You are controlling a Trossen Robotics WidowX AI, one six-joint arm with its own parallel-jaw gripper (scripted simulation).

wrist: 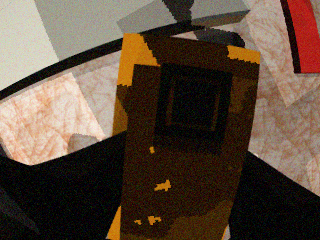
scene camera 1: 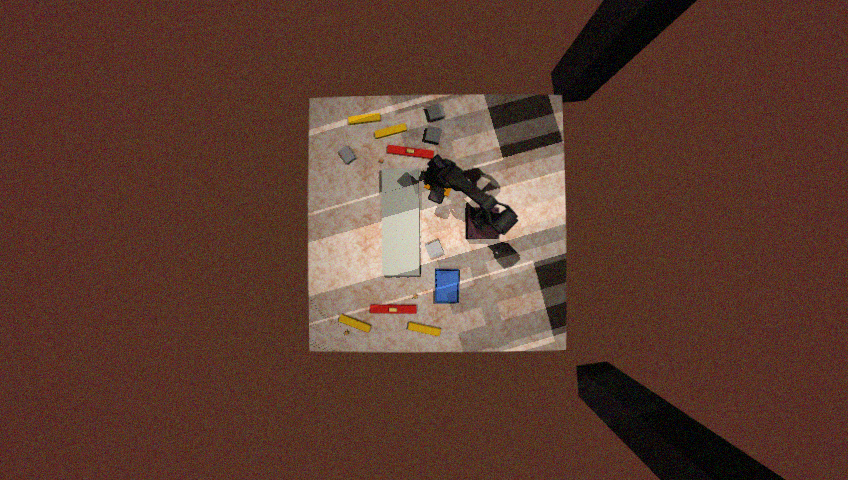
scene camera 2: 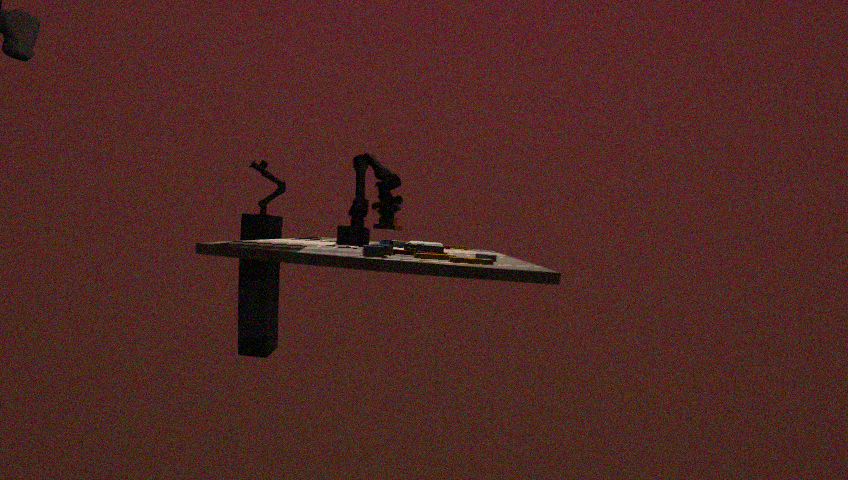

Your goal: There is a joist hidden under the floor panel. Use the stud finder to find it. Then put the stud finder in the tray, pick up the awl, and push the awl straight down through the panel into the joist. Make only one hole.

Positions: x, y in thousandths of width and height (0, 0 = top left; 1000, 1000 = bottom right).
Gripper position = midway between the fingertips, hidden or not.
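Observation:
Blue tray (scene camera 1: 527, 584). My gripper (wrist: 567, 598).

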